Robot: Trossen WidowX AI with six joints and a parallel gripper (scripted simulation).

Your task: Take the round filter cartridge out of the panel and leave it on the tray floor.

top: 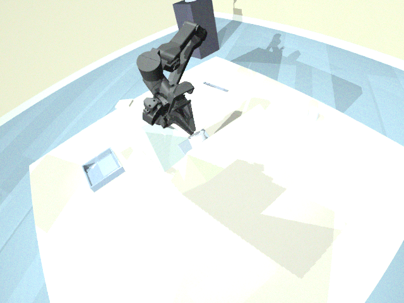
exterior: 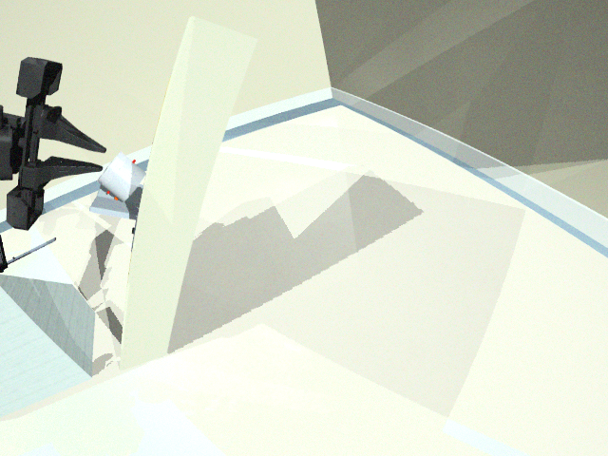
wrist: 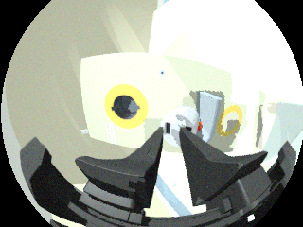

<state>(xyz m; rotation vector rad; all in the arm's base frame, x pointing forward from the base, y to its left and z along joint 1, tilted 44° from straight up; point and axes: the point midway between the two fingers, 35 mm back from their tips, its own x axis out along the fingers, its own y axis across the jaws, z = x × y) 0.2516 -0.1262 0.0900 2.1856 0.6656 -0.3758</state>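
Now: the round filter cartridge 10 mm ahead of my gripper tip and 20 mm below it. The rest, counted from my gripper tip: grey tray 370 mm behind, 240 mm to the right, 230 mm below; then small flat plate 730 mm behind, 50 mm to the left, 230 mm below; then pale service panel 50 mm ahead, 50 mm below.
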